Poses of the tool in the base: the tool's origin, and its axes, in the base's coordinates. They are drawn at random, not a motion.
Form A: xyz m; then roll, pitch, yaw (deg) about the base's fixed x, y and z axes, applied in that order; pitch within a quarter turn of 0, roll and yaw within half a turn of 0.
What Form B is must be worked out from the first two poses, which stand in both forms.
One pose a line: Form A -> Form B
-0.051 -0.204 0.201 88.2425 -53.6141 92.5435 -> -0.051 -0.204 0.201; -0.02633 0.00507 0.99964; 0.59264 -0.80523 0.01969; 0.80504 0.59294 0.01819
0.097 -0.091 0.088 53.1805 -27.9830 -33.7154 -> 0.097 -0.091 0.088; 0.73456 0.02021 -0.67825; -0.49017 0.70699 -0.50980; 0.46921 0.70694 0.52923
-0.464 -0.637 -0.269 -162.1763 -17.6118 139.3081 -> -0.464 -0.637 -0.269; -0.72269 0.55048 -0.41797; 0.62143 0.78222 -0.04428; 0.30257 -0.29174 -0.90738
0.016 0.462 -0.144 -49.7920 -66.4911 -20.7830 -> 0.016 0.462 -0.144; 0.37294 0.88381 -0.28248; -0.14154 0.35506 0.92406; 0.91700 -0.30464 0.25751
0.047 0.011 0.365 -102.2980 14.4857 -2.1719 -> 0.047 0.011 0.365; 0.96751 -0.25229 -0.01621; -0.03669 -0.20358 0.97837; -0.25014 -0.94599 -0.20623
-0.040 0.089 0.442 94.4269 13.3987 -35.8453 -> -0.040 0.089 0.442; 0.78854 0.14208 -0.59835; -0.56966 -0.19786 -0.79771; -0.23173 0.96988 -0.07509
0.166 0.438 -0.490 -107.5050 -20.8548 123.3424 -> 0.166 0.438 -0.490; -0.51363 0.06467 -0.85557; 0.78067 0.44896 -0.43473; 0.35600 -0.89121 -0.28108
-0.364 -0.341 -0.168 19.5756 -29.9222 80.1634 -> -0.364 -0.341 -0.168; 0.14807 -0.95690 0.24983; 0.85396 -0.00371 -0.52032; 0.49882 0.29039 0.81661
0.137 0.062 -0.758 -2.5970 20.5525 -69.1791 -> 0.137 0.062 -0.758; 0.33282 0.92808 0.16701; -0.87520 0.36995 -0.31170; -0.35107 -0.04243 0.93539
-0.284 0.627 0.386 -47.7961 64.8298 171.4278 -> -0.284 0.627 0.386; -0.42056 0.56280 -0.71161; 0.06339 -0.76420 -0.64186; -0.90505 -0.31505 0.28571
